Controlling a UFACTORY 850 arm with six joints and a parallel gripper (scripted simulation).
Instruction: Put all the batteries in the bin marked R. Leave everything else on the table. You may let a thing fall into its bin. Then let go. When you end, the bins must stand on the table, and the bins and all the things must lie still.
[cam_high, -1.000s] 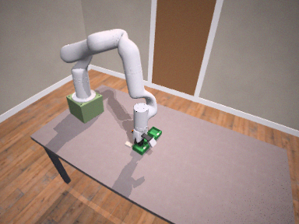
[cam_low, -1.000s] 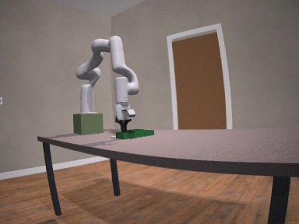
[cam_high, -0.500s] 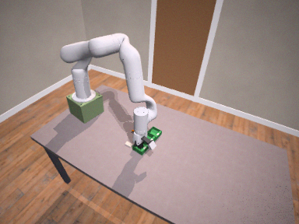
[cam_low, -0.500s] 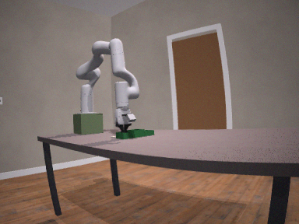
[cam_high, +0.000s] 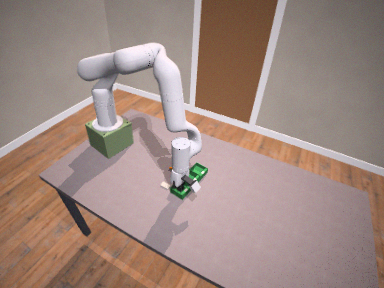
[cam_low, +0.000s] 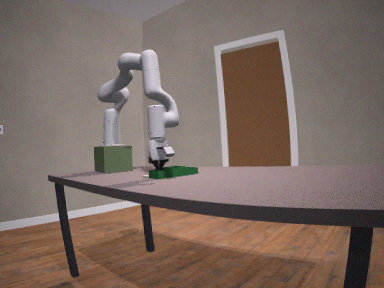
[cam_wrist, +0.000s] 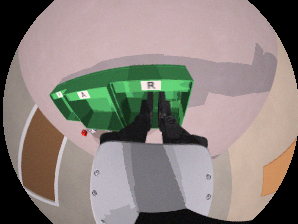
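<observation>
Now: hand 80 mm to the right of the green three-compartment bin, 30 mm short of it and 10 mm above it. Also, from my hand: grey piece 210 mm to the left, 110 mm behind, 30 mm below; orange battery 140 mm to the left, 90 mm behind, 30 mm below; pale block 90 mm behind, 30 mm below, 10 mm to the left.
</observation>
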